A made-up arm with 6 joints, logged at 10 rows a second.
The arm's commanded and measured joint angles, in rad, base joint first. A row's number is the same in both.
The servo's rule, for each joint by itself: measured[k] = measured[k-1] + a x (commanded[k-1-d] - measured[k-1]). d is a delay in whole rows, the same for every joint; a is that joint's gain. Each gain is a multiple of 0.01, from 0.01 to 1. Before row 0 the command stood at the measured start. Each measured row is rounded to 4 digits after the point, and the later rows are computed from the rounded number. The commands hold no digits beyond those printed.
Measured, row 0:
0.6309, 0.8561, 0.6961, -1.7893, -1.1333, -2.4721
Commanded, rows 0 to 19:
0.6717, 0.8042, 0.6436, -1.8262, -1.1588, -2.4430
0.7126, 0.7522, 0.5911, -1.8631, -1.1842, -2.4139
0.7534, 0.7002, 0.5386, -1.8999, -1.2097, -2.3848
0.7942, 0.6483, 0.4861, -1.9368, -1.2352, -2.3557
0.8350, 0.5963, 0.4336, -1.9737, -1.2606, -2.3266
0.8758, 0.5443, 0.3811, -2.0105, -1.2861, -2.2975
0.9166, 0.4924, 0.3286, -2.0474, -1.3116, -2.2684
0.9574, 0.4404, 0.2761, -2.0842, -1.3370, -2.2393
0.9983, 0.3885, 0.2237, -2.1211, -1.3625, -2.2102
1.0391, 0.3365, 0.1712, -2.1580, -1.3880, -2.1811
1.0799, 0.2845, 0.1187, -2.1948, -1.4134, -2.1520
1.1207, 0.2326, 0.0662, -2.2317, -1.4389, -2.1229
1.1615, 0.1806, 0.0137, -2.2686, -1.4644, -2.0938
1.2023, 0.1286, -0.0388, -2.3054, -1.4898, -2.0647
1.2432, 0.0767, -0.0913, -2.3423, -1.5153, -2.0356
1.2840, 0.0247, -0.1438, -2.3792, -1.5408, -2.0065
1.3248, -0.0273, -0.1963, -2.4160, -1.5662, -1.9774
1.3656, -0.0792, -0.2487, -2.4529, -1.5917, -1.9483
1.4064, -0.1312, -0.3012, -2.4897, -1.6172, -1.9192
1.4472, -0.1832, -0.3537, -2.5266, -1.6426, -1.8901
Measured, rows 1 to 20:
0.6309, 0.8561, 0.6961, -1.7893, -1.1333, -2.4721
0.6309, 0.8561, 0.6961, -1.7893, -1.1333, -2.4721
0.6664, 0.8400, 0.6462, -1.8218, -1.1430, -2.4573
0.7066, 0.8128, 0.5939, -1.8581, -1.1587, -2.4352
0.7473, 0.7779, 0.5414, -1.8949, -1.1781, -2.4095
0.7881, 0.7377, 0.4889, -1.9318, -1.1998, -2.3821
0.8289, 0.6939, 0.4364, -1.9687, -1.2229, -2.3538
0.8697, 0.6475, 0.3839, -2.0055, -1.2469, -2.3251
0.9105, 0.5994, 0.3314, -2.0424, -1.2715, -2.2962
0.9513, 0.5501, 0.2789, -2.0792, -1.2964, -2.2672
0.9922, 0.5000, 0.2265, -2.1161, -1.3215, -2.2381
1.0330, 0.4493, 0.1740, -2.1530, -1.3468, -2.2090
1.0738, 0.3982, 0.1215, -2.1898, -1.3721, -2.1799
1.1146, 0.3469, 0.0690, -2.2267, -1.3975, -2.1508
1.1554, 0.2953, 0.0165, -2.2636, -1.4229, -2.1217
1.1962, 0.2436, -0.0360, -2.3004, -1.4483, -2.0926
1.2371, 0.1919, -0.0885, -2.3373, -1.4738, -2.0635
1.2779, 0.1401, -0.1410, -2.3742, -1.4993, -2.0344
1.3187, 0.0882, -0.1935, -2.4110, -1.5247, -2.0053
1.3595, 0.0363, -0.2459, -2.4479, -1.5502, -1.9762
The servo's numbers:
d 2
a 0.87 0.31 0.95 0.88 0.38 0.51

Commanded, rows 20 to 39:
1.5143, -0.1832, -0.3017, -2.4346, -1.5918, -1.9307
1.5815, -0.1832, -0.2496, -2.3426, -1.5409, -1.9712
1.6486, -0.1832, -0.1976, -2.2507, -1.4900, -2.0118
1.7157, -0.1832, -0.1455, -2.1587, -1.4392, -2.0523
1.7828, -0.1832, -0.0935, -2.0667, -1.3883, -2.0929
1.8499, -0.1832, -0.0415, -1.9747, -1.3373, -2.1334
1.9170, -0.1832, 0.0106, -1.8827, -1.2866, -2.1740
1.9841, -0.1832, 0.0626, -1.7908, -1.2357, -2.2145
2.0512, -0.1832, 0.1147, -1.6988, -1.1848, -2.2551
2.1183, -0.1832, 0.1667, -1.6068, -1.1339, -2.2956
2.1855, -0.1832, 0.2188, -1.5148, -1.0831, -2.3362
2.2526, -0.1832, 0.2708, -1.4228, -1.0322, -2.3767
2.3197, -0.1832, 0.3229, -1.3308, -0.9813, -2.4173
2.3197, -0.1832, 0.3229, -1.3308, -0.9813, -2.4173
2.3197, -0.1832, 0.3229, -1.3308, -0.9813, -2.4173
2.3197, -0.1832, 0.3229, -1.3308, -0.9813, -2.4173
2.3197, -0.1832, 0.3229, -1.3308, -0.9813, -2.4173
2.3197, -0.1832, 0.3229, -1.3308, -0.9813, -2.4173
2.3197, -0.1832, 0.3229, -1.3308, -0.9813, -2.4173
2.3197, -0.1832, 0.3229, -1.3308, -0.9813, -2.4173
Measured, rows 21 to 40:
1.4003, -0.0156, -0.2984, -2.4847, -1.5757, -1.9471
1.4411, -0.0676, -0.3509, -2.5216, -1.6011, -1.9180
1.5048, -0.1034, -0.3042, -2.4450, -1.5976, -1.9245
1.5715, -0.1281, -0.2523, -2.3549, -1.5761, -1.9483
1.6386, -0.1452, -0.2003, -2.2632, -1.5434, -1.9807
1.7057, -0.1570, -0.1482, -2.1712, -1.5038, -2.0172
1.7728, -0.1651, -0.0962, -2.0792, -1.4599, -2.0558
1.8399, -0.1707, -0.0442, -1.9872, -1.4133, -2.0954
1.9070, -0.1746, 0.0079, -1.8952, -1.3652, -2.1355
1.9741, -0.1773, 0.0599, -1.8033, -1.3160, -2.1758
2.0412, -0.1791, 0.1120, -1.7113, -1.2661, -2.2162
2.1083, -0.1804, 0.1640, -1.6193, -1.2159, -2.2567
2.1755, -0.1813, 0.2161, -1.5273, -1.1654, -2.2972
2.2426, -0.1819, 0.2681, -1.4353, -1.1148, -2.3377
2.3097, -0.1823, 0.3202, -1.3433, -1.0641, -2.3783
2.3184, -0.1826, 0.3228, -1.3323, -1.0326, -2.3982
2.3195, -0.1828, 0.3229, -1.3310, -1.0131, -2.4079
2.3197, -0.1829, 0.3229, -1.3308, -1.0010, -2.4127
2.3197, -0.1830, 0.3229, -1.3308, -0.9935, -2.4150
2.3197, -0.1831, 0.3229, -1.3308, -0.9889, -2.4162

